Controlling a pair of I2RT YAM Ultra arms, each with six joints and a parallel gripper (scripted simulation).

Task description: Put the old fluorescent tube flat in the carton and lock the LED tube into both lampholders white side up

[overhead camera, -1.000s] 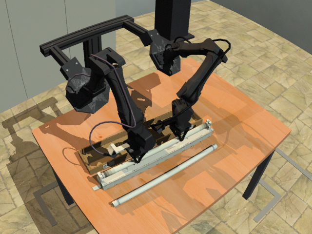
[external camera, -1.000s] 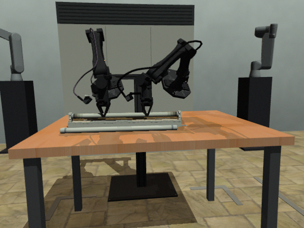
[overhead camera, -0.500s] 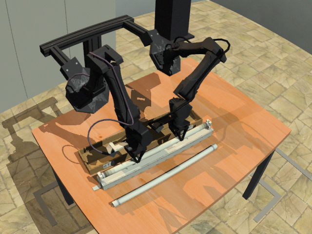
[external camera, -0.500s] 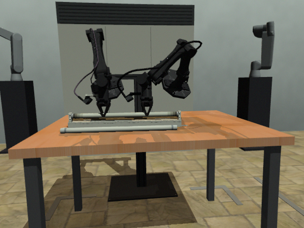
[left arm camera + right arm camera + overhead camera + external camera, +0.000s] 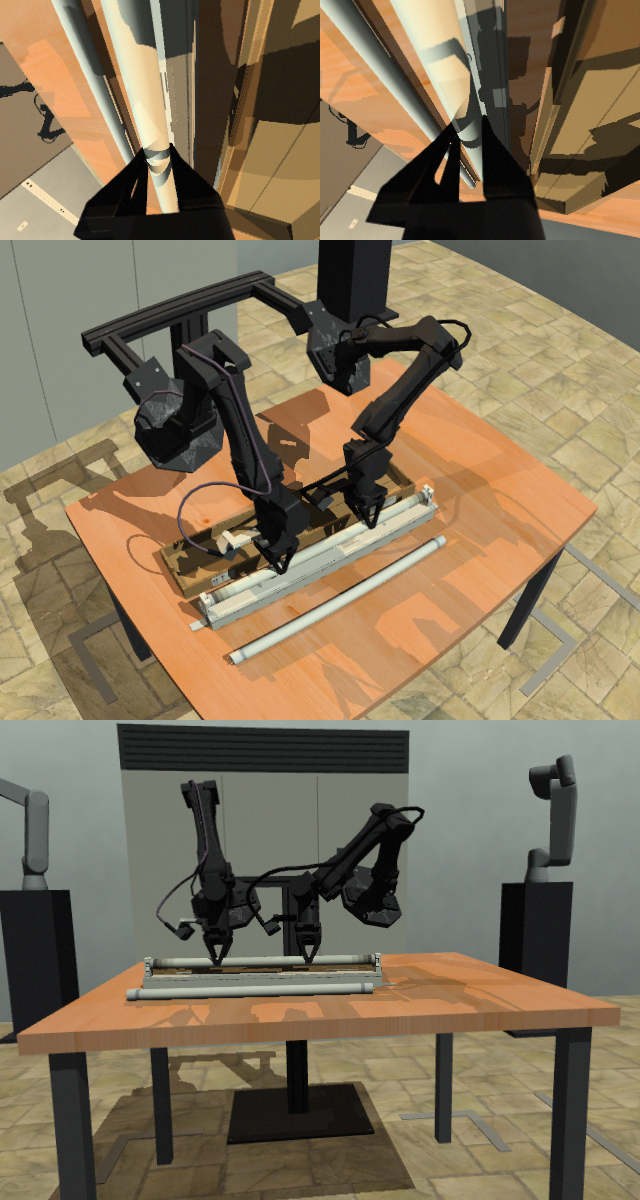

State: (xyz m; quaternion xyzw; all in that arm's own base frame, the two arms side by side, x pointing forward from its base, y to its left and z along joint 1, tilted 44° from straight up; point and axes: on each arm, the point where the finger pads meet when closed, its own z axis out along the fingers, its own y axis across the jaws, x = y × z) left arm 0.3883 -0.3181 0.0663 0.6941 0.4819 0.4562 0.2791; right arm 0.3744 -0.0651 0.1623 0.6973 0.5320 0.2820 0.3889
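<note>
Right now the light fixture is 12 cm to the left of my right hand, 1 cm below it and 1 cm ahead of it.
The light fixture lies 1 cm behind my left hand, 12 cm to the right of it and 1 cm below it.
</note>
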